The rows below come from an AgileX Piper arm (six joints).
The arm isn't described. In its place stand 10 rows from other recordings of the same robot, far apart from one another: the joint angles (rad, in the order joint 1, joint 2, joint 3, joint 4, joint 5, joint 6), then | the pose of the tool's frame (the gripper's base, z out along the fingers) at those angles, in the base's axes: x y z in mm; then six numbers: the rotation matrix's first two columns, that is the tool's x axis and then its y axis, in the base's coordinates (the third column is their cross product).
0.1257 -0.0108 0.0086 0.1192 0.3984 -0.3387 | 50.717 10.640 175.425 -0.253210 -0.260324 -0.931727 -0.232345 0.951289 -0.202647
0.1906 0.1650 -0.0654 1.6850 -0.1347 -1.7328 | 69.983 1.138 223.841 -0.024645 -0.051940 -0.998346 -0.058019 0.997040 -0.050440
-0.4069 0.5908 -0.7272 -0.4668 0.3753 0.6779 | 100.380 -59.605 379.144 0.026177 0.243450 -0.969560 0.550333 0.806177 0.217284
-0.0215 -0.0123 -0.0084 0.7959 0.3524 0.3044 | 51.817 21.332 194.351 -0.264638 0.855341 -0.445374 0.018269 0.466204 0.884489
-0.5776 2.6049 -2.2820 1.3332 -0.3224 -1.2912 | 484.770 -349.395 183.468 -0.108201 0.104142 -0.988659 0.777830 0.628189 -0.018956
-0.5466 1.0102 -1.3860 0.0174 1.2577 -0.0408 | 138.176 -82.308 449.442 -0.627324 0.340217 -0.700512 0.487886 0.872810 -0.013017
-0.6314 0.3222 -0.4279 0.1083 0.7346 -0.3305 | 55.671 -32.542 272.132 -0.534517 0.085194 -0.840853 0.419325 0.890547 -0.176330
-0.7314 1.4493 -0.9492 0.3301 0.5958 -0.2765 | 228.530 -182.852 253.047 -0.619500 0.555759 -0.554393 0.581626 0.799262 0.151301
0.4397 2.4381 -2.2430 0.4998 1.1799 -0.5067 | 452.030 257.202 193.938 -0.665058 -0.607117 -0.434863 -0.743007 0.596478 0.303570
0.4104 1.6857 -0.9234 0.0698 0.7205 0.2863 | 269.914 122.008 170.069 -0.986336 -0.067102 -0.150464 -0.082863 0.991425 0.101050
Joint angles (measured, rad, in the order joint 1, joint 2, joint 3, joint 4, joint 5, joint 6), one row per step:
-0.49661 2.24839 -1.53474 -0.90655 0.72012 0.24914
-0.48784 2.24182 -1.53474 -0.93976 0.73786 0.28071
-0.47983 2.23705 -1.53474 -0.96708 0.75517 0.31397
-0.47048 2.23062 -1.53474 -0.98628 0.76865 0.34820
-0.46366 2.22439 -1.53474 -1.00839 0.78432 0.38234
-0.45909 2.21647 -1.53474 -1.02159 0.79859 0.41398
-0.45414 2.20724 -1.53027 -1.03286 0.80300 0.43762
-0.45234 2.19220 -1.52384 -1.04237 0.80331 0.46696
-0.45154 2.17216 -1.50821 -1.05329 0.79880 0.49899
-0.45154 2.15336 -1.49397 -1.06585 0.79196 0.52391
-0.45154 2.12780 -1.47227 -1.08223 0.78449 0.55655
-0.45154 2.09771 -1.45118 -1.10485 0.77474 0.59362
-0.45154 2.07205 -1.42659 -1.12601 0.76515 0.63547
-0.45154 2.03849 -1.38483 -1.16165 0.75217 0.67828
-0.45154 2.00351 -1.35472 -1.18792 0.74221 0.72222
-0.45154 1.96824 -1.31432 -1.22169 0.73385 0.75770
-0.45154 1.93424 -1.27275 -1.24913 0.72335 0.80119
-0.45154 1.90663 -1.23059 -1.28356 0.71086 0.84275
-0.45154 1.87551 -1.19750 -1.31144 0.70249 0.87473
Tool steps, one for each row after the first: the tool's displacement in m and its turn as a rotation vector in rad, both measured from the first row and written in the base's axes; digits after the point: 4 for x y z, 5 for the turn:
0.0009 0.0016 0.0043 -0.02669 -0.00003 -0.00738
0.0017 0.0031 0.0077 -0.04883 -0.00318 -0.01990
0.0030 0.0057 0.0115 -0.06559 -0.01510 -0.03399
0.0035 0.0071 0.0155 -0.08520 -0.02496 -0.05012
0.0035 0.0080 0.0198 -0.09919 -0.03921 -0.07091
0.0036 0.0098 0.0234 -0.10878 -0.05321 -0.07978
0.0028 0.0107 0.0290 -0.11713 -0.07806 -0.09428
0.0005 0.0121 0.0345 -0.12314 -0.10392 -0.10732
-0.0016 0.0131 0.0398 -0.13009 -0.12623 -0.11325
-0.0051 0.0147 0.0462 -0.13834 -0.15260 -0.12174
-0.0085 0.0163 0.0550 -0.15140 -0.18667 -0.12778
-0.0124 0.0181 0.0606 -0.15920 -0.21717 -0.13757
-0.0190 0.0212 0.0656 -0.17171 -0.23808 -0.13558
-0.0244 0.0238 0.0736 -0.18244 -0.27268 -0.14228
-0.0316 0.0270 0.0790 -0.19570 -0.28922 -0.13834
-0.0389 0.0307 0.0829 -0.20068 -0.31217 -0.14213
-0.0457 0.0342 0.0841 -0.20610 -0.32659 -0.13767
-0.0519 0.0373 0.0886 -0.21450 -0.34522 -0.13392

